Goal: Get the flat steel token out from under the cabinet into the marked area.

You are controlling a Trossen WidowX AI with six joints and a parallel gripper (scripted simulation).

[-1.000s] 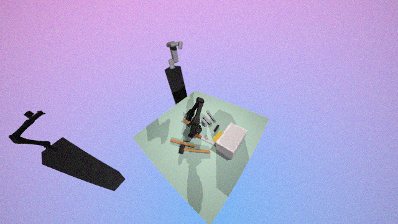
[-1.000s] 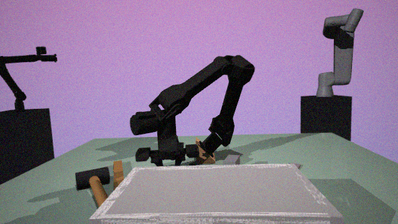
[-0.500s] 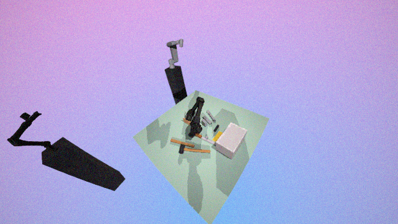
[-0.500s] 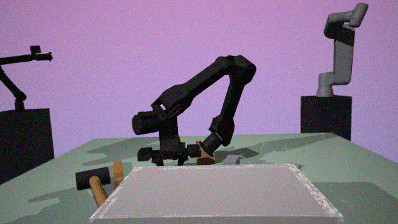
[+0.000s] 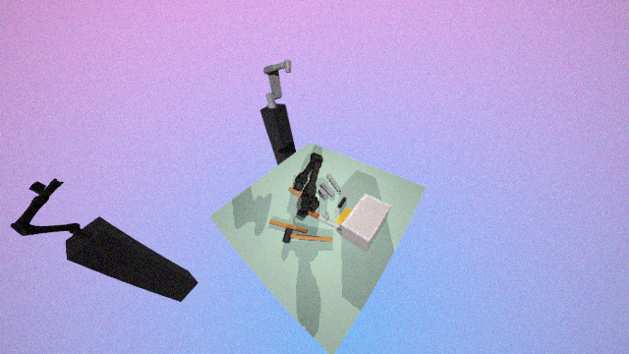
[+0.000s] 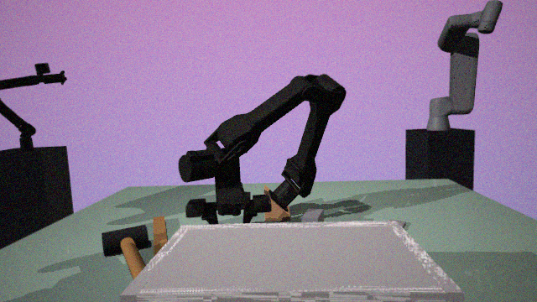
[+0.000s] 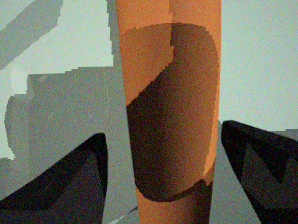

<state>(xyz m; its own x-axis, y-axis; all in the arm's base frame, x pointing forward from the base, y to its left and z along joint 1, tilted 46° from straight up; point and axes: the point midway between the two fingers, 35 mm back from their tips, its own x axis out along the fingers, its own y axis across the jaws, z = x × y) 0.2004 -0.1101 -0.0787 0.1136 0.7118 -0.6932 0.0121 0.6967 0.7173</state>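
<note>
Now: gripper tip 140 mm short of the small grey piece and 20 mm to the right of it. From my gripper tip the other things lie so: grey tool 370 mm to the left; flat wooden stick 80 mm behind, 170 mm to the right; grey block 20 mm ahead, 190 mm to the left, 30 mm above.
</note>
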